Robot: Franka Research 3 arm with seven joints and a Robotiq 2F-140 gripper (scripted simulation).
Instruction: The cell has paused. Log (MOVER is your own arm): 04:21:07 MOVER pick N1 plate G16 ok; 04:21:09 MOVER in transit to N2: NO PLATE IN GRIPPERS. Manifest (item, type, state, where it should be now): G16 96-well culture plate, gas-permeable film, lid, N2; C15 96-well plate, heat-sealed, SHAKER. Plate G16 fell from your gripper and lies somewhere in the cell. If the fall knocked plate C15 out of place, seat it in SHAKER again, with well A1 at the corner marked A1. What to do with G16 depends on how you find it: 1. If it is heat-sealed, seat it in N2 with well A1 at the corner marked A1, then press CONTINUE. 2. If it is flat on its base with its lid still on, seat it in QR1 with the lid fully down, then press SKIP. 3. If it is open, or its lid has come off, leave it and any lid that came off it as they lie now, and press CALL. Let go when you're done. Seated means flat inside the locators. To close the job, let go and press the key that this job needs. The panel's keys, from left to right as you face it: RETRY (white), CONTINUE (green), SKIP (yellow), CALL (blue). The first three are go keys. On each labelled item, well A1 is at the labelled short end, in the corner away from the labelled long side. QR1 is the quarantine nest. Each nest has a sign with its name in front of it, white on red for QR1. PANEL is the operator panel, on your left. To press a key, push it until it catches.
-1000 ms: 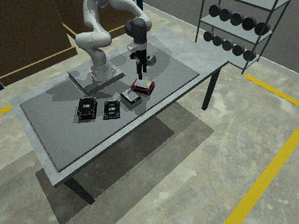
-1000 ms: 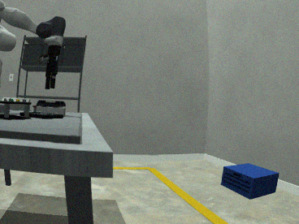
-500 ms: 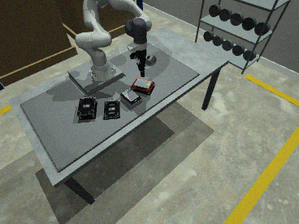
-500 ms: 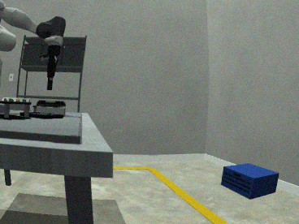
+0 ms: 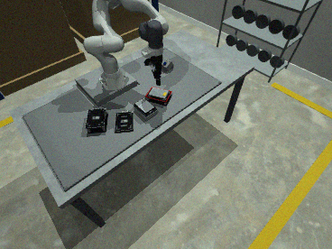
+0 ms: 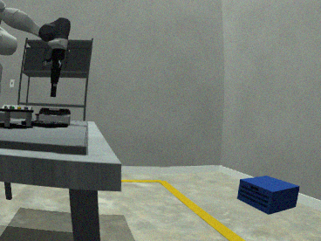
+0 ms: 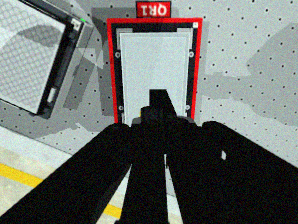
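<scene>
The yellow SKIP key lies 27 cm behind my hand, 27 cm to the left of it and 10 cm below it. Round my hand: plate lid (11 cm below); QR1 nest (13 cm below); white-topped plate (4 cm ahead, 16 cm to the right, 10 cm below).
</scene>
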